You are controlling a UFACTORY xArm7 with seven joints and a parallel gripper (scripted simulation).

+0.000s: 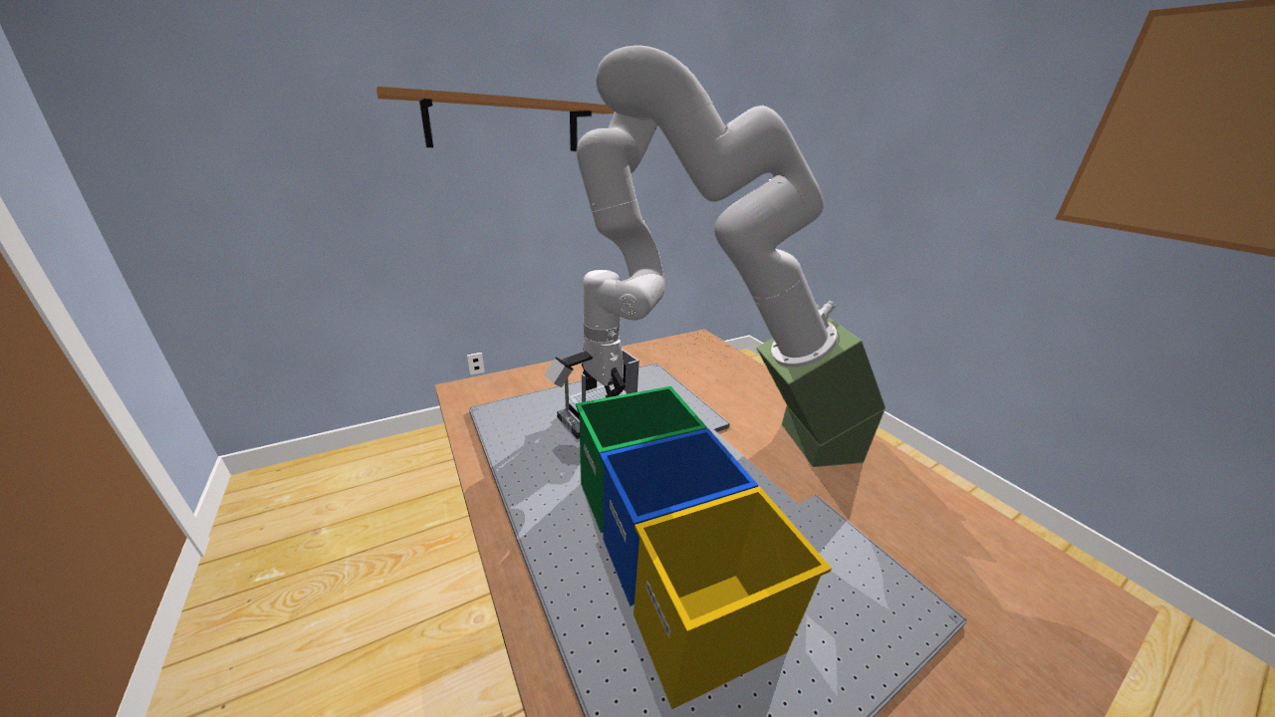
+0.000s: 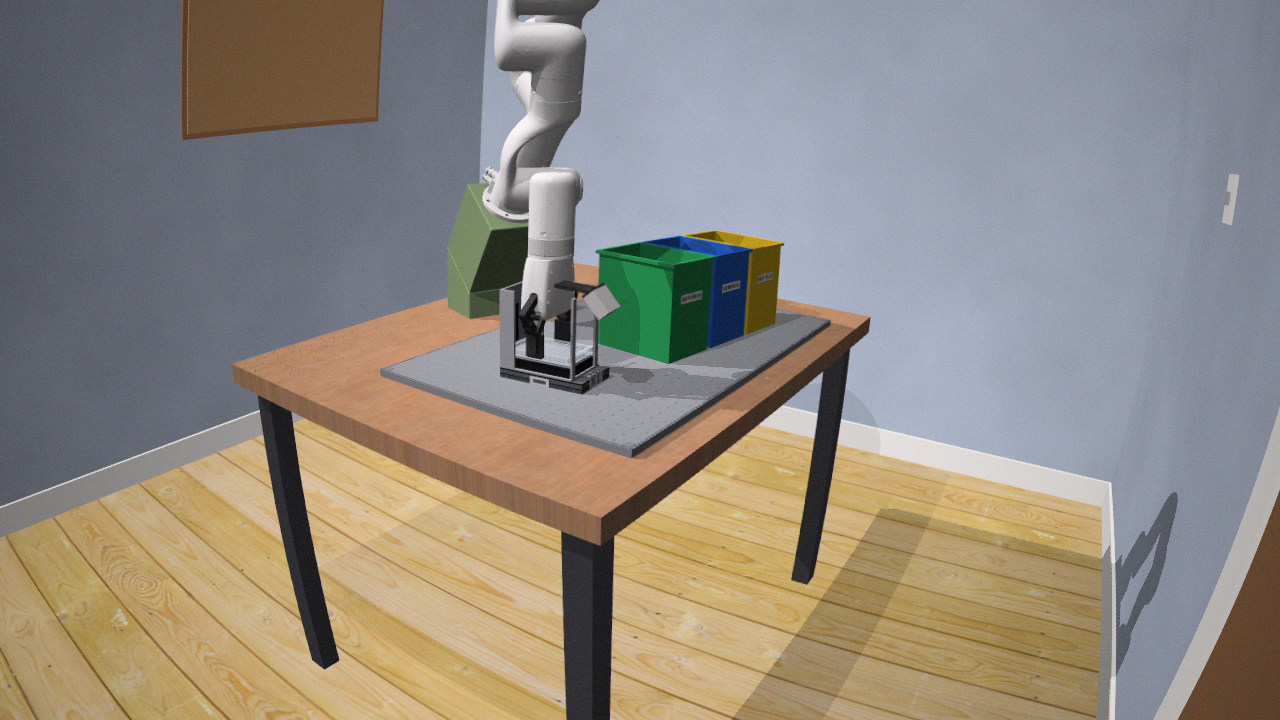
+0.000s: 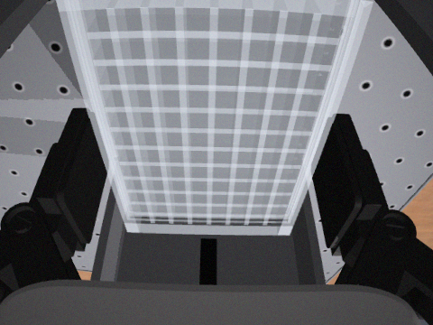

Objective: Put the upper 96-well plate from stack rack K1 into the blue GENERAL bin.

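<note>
Now: the dark plate 3 cm below my hand. From my hand the other things lie so: back wall: 7 cm behind, 3 cm above; clear 96-well plate: 1 cm below; green bin: 9 cm ahead, 24 cm to the left, 3 cm above.
</note>
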